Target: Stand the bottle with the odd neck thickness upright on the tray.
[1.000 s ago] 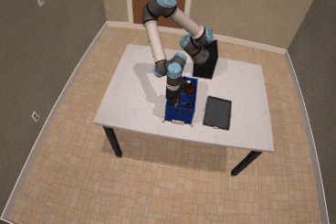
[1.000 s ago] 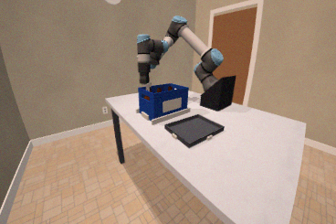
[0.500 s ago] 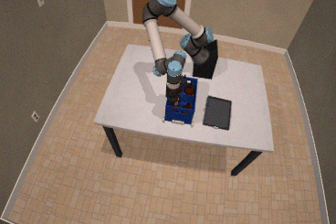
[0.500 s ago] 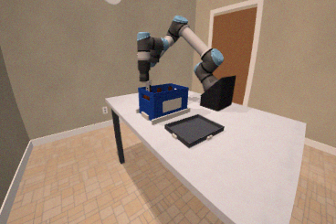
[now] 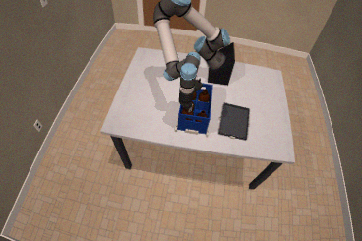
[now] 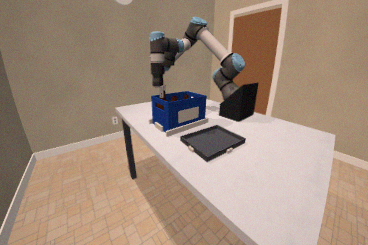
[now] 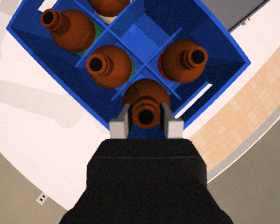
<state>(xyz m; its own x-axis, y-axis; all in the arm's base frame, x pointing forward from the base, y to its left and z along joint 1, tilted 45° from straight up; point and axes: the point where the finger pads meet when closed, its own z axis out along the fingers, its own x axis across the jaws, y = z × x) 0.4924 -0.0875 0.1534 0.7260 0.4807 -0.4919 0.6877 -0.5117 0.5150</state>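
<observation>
The bottle lies 7 cm below my hand. Round my hand: dark tray (32 cm to the left, 18 cm below, 7 cm behind); then blue crate (11 cm below, 9 cm behind, 5 cm to the left).
</observation>
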